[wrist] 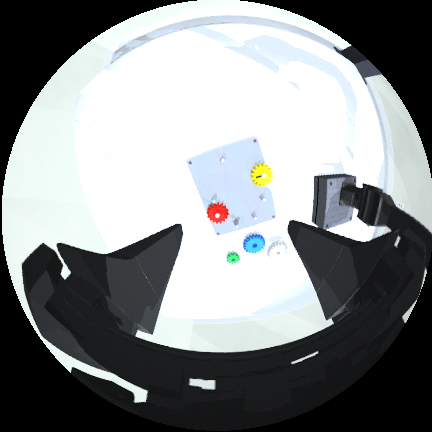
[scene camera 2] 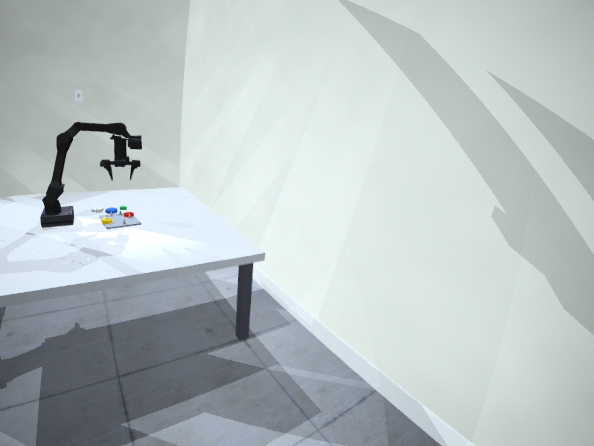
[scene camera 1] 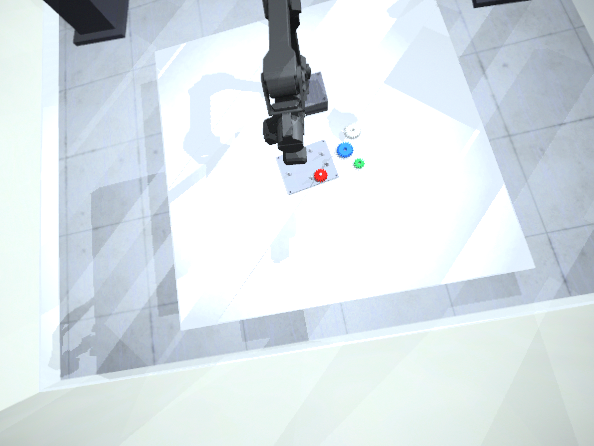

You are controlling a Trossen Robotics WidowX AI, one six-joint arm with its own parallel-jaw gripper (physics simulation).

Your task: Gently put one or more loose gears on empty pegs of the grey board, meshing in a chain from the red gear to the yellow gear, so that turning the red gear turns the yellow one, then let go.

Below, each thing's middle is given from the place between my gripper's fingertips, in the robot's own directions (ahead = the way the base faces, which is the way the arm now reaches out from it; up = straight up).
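With the grey board (scene camera 1: 299, 180) as my reference, my hand is 21 cm above it, 2 cm past it and 2 cm to the right of it. As for the board and gears (scene camera 1: 299, 180), I find them 20 cm below my hand, 6 cm to the left of it and 3 cm behind it.
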